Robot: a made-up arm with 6 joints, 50 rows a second.
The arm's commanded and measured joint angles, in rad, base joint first. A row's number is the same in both.
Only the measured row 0 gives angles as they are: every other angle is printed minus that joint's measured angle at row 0.
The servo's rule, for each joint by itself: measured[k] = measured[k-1] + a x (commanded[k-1-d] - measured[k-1]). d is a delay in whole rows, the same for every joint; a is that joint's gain. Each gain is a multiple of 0.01, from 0.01 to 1. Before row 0 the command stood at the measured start. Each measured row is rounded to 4 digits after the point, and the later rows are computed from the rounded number. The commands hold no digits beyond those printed.
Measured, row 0:
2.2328, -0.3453, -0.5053, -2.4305, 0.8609, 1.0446
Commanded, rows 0 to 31:
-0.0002, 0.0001, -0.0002, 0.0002, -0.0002, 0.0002
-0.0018, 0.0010, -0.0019, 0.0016, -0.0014, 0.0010
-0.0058, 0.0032, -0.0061, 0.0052, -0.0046, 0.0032
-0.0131, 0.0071, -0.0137, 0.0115, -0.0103, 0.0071
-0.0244, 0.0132, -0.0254, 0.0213, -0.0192, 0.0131
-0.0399, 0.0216, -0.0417, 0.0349, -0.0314, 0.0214
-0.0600, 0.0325, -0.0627, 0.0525, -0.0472, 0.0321
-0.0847, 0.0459, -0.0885, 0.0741, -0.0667, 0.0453
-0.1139, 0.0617, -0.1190, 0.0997, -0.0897, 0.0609
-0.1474, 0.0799, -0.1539, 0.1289, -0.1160, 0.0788
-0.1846, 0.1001, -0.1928, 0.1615, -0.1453, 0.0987
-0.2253, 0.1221, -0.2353, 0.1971, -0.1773, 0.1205
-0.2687, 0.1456, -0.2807, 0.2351, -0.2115, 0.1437
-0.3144, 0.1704, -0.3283, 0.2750, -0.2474, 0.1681
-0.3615, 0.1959, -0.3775, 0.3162, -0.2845, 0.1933
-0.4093, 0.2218, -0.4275, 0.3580, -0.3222, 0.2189
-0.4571, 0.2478, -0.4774, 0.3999, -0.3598, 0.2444
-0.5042, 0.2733, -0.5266, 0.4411, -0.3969, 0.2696
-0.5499, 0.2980, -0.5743, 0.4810, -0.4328, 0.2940
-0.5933, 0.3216, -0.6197, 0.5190, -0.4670, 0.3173
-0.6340, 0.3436, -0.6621, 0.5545, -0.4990, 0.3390
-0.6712, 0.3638, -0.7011, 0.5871, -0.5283, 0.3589
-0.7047, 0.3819, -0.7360, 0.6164, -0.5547, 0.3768
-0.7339, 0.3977, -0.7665, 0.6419, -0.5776, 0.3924
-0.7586, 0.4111, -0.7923, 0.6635, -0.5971, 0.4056
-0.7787, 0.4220, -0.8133, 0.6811, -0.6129, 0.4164
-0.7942, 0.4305, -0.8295, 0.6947, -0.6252, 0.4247
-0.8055, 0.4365, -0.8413, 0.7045, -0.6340, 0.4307
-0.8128, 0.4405, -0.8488, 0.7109, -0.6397, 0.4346
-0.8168, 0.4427, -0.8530, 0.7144, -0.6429, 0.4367
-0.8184, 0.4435, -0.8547, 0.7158, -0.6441, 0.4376
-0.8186, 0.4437, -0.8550, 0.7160, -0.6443, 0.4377
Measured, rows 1 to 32:
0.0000, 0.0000, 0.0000, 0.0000, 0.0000, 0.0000
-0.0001, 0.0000, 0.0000, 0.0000, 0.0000, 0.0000
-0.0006, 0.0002, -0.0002, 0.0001, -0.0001, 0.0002
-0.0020, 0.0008, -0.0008, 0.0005, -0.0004, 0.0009
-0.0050, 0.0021, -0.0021, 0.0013, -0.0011, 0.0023
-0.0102, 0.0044, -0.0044, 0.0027, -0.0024, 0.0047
-0.0182, 0.0080, -0.0081, 0.0050, -0.0044, 0.0084
-0.0295, 0.0131, -0.0136, 0.0083, -0.0074, 0.0136
-0.0444, 0.0200, -0.0211, 0.0129, -0.0116, 0.0206
-0.0632, 0.0288, -0.0309, 0.0190, -0.0171, 0.0295
-0.0859, 0.0395, -0.0432, 0.0267, -0.0240, 0.0403
-0.1125, 0.0522, -0.0582, 0.0361, -0.0325, 0.0531
-0.1430, 0.0669, -0.0759, 0.0474, -0.0426, 0.0679
-0.1769, 0.0834, -0.0964, 0.0605, -0.0544, 0.0846
-0.2140, 0.1017, -0.1196, 0.0755, -0.0679, 0.1030
-0.2538, 0.1215, -0.1454, 0.0923, -0.0831, 0.1229
-0.2958, 0.1426, -0.1736, 0.1109, -0.0998, 0.1440
-0.3394, 0.1647, -0.2040, 0.1311, -0.1180, 0.1661
-0.3839, 0.1875, -0.2363, 0.1528, -0.1375, 0.1889
-0.4287, 0.2107, -0.2701, 0.1758, -0.1582, 0.2120
-0.4731, 0.2340, -0.3051, 0.1998, -0.1798, 0.2352
-0.5165, 0.2570, -0.3408, 0.2246, -0.2021, 0.2580
-0.5583, 0.2794, -0.3768, 0.2500, -0.2249, 0.2802
-0.5978, 0.3009, -0.4127, 0.2756, -0.2480, 0.3015
-0.6345, 0.3212, -0.4481, 0.3012, -0.2711, 0.3215
-0.6680, 0.3401, -0.4825, 0.3266, -0.2939, 0.3400
-0.6979, 0.3573, -0.5156, 0.3514, -0.3162, 0.3568
-0.7239, 0.3727, -0.5470, 0.3754, -0.3378, 0.3717
-0.7459, 0.3861, -0.5764, 0.3984, -0.3585, 0.3847
-0.7640, 0.3975, -0.6036, 0.4203, -0.3782, 0.3957
-0.7783, 0.4070, -0.6285, 0.4409, -0.3967, 0.4047
-0.7891, 0.4147, -0.6511, 0.4601, -0.4140, 0.4119
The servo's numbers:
d 1
a 0.27 0.21 0.10 0.07 0.07 0.22

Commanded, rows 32 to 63:
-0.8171, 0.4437, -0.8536, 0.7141, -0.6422, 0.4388
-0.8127, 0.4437, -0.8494, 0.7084, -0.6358, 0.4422
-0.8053, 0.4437, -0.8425, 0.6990, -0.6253, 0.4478
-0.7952, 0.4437, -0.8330, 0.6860, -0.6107, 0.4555
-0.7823, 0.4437, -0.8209, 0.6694, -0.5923, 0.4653
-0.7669, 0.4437, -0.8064, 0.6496, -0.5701, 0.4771
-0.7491, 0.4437, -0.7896, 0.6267, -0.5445, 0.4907
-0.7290, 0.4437, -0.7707, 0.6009, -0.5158, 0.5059
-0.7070, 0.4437, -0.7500, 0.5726, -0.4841, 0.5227
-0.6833, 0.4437, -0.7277, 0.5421, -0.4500, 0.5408
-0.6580, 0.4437, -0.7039, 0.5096, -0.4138, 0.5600
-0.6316, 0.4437, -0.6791, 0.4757, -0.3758, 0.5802
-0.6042, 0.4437, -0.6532, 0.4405, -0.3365, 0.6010
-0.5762, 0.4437, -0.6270, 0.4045, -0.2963, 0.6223
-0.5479, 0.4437, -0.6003, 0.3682, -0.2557, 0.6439
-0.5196, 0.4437, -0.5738, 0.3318, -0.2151, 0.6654
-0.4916, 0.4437, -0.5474, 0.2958, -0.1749, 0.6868
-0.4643, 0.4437, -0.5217, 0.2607, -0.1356, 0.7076
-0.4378, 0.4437, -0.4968, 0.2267, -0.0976, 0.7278
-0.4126, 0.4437, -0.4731, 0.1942, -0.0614, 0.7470
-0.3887, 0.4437, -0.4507, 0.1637, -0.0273, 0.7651
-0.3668, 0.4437, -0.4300, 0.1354, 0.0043, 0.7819
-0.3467, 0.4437, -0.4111, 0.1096, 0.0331, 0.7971
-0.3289, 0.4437, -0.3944, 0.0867, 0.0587, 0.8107
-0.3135, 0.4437, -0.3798, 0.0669, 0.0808, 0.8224
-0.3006, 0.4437, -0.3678, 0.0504, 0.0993, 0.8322
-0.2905, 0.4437, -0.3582, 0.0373, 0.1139, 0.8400
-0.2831, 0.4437, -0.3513, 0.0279, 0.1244, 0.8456
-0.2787, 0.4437, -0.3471, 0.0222, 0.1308, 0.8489
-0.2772, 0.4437, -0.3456, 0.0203, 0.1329, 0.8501
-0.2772, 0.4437, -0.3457, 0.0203, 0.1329, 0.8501
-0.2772, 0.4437, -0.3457, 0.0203, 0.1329, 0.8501
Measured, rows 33 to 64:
-0.7971, 0.4208, -0.6715, 0.4780, -0.4301, 0.4176
-0.8025, 0.4256, -0.6897, 0.4945, -0.4449, 0.4223
-0.8053, 0.4294, -0.7057, 0.5095, -0.4583, 0.4267
-0.8053, 0.4324, -0.7194, 0.5228, -0.4700, 0.4313
-0.8026, 0.4348, -0.7308, 0.5342, -0.4798, 0.4366
-0.7971, 0.4367, -0.7398, 0.5437, -0.4877, 0.4429
-0.7889, 0.4382, -0.7465, 0.5511, -0.4935, 0.4504
-0.7782, 0.4394, -0.7508, 0.5564, -0.4971, 0.4593
-0.7649, 0.4403, -0.7528, 0.5595, -0.4984, 0.4696
-0.7493, 0.4410, -0.7525, 0.5604, -0.4974, 0.4813
-0.7315, 0.4416, -0.7500, 0.5591, -0.4941, 0.4944
-0.7117, 0.4420, -0.7454, 0.5556, -0.4885, 0.5088
-0.6901, 0.4424, -0.7388, 0.5500, -0.4806, 0.5245
-0.6669, 0.4427, -0.7302, 0.5423, -0.4705, 0.5413
-0.6424, 0.4429, -0.7199, 0.5327, -0.4583, 0.5591
-0.6169, 0.4431, -0.7079, 0.5212, -0.4441, 0.5778
-0.5906, 0.4432, -0.6945, 0.5079, -0.4281, 0.5971
-0.5639, 0.4433, -0.6798, 0.4931, -0.4104, 0.6168
-0.5370, 0.4434, -0.6640, 0.4768, -0.3912, 0.6368
-0.5102, 0.4435, -0.6473, 0.4593, -0.3706, 0.6568
-0.4838, 0.4435, -0.6299, 0.4407, -0.3490, 0.6766
-0.4581, 0.4435, -0.6120, 0.4213, -0.3265, 0.6961
-0.4334, 0.4435, -0.5938, 0.4013, -0.3033, 0.7150
-0.4100, 0.4435, -0.5755, 0.3809, -0.2798, 0.7331
-0.3881, 0.4435, -0.5574, 0.3603, -0.2561, 0.7502
-0.3680, 0.4435, -0.5396, 0.3398, -0.2325, 0.7661
-0.3498, 0.4435, -0.5224, 0.3195, -0.2093, 0.7806
-0.3338, 0.4435, -0.5060, 0.2997, -0.1867, 0.7937
-0.3201, 0.4435, -0.4905, 0.2807, -0.1649, 0.8051
-0.3089, 0.4435, -0.4762, 0.2626, -0.1442, 0.8147
-0.3003, 0.4435, -0.4631, 0.2456, -0.1248, 0.8225
-0.2941, 0.4435, -0.4514, 0.2298, -0.1068, 0.8286

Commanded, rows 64 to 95:
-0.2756, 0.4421, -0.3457, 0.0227, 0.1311, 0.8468
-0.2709, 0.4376, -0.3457, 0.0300, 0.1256, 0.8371
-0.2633, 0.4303, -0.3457, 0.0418, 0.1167, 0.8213
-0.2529, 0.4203, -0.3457, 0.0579, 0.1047, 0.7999
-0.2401, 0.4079, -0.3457, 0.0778, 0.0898, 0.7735
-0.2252, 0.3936, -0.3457, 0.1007, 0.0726, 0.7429
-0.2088, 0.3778, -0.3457, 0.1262, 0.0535, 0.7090
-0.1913, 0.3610, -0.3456, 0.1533, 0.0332, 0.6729
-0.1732, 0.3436, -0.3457, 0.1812, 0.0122, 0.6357
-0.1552, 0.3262, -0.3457, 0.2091, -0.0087, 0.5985
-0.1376, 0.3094, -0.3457, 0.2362, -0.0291, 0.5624
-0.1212, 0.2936, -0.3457, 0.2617, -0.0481, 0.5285
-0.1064, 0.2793, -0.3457, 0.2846, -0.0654, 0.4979
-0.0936, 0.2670, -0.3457, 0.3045, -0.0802, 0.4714
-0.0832, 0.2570, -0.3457, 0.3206, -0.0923, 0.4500
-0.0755, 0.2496, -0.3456, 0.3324, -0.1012, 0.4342
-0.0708, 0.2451, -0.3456, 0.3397, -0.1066, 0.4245
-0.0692, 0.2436, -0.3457, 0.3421, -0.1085, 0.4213
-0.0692, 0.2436, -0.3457, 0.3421, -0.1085, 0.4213
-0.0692, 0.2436, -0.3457, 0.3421, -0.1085, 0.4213
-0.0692, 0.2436, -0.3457, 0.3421, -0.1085, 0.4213
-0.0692, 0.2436, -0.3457, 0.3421, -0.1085, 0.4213
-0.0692, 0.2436, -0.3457, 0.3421, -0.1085, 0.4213
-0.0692, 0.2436, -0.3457, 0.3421, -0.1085, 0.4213
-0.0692, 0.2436, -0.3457, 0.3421, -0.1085, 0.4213
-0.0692, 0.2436, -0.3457, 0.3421, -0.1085, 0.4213
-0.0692, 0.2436, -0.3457, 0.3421, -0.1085, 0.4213
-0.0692, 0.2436, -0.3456, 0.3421, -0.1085, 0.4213
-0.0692, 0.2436, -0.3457, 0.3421, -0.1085, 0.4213
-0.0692, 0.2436, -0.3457, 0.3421, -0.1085, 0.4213
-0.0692, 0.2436, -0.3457, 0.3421, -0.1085, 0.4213
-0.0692, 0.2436, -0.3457, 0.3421, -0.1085, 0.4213
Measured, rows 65 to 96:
-0.2895, 0.4435, -0.4408, 0.2151, -0.0900, 0.8333
-0.2857, 0.4432, -0.4313, 0.2016, -0.0745, 0.8363
-0.2817, 0.4420, -0.4227, 0.1896, -0.0605, 0.8365
-0.2767, 0.4395, -0.4150, 0.1793, -0.0481, 0.8332
-0.2703, 0.4355, -0.4081, 0.1708, -0.0374, 0.8259
-0.2621, 0.4297, -0.4019, 0.1643, -0.0285, 0.8144
-0.2521, 0.4221, -0.3963, 0.1598, -0.0214, 0.7987
-0.2404, 0.4128, -0.3912, 0.1574, -0.0162, 0.7790
-0.2271, 0.4019, -0.3866, 0.1571, -0.0127, 0.7557
-0.2125, 0.3897, -0.3825, 0.1588, -0.0110, 0.7293
-0.1970, 0.3764, -0.3788, 0.1623, -0.0108, 0.7005
-0.1810, 0.3623, -0.3755, 0.1675, -0.0121, 0.6701
-0.1649, 0.3479, -0.3725, 0.1741, -0.0146, 0.6389
-0.1491, 0.3335, -0.3698, 0.1818, -0.0182, 0.6079
-0.1341, 0.3195, -0.3674, 0.1904, -0.0225, 0.5779
-0.1204, 0.3064, -0.3652, 0.1995, -0.0274, 0.5498
-0.1083, 0.2945, -0.3632, 0.2088, -0.0326, 0.5244
-0.0982, 0.2841, -0.3614, 0.2180, -0.0378, 0.5024
-0.0904, 0.2756, -0.3598, 0.2267, -0.0427, 0.4846
-0.0847, 0.2689, -0.3584, 0.2348, -0.0473, 0.4707
-0.0805, 0.2636, -0.3571, 0.2423, -0.0516, 0.4598
-0.0774, 0.2594, -0.3560, 0.2493, -0.0556, 0.4513
-0.0752, 0.2561, -0.3550, 0.2558, -0.0593, 0.4447
-0.0736, 0.2535, -0.3541, 0.2618, -0.0627, 0.4396
-0.0724, 0.2514, -0.3533, 0.2674, -0.0659, 0.4356
-0.0715, 0.2498, -0.3525, 0.2726, -0.0689, 0.4325
-0.0709, 0.2485, -0.3518, 0.2775, -0.0717, 0.4300
-0.0704, 0.2475, -0.3512, 0.2820, -0.0743, 0.4281
-0.0701, 0.2467, -0.3506, 0.2862, -0.0767, 0.4266
-0.0699, 0.2460, -0.3501, 0.2901, -0.0789, 0.4254
-0.0697, 0.2455, -0.3497, 0.2937, -0.0810, 0.4245
-0.0696, 0.2451, -0.3493, 0.2971, -0.0829, 0.4238

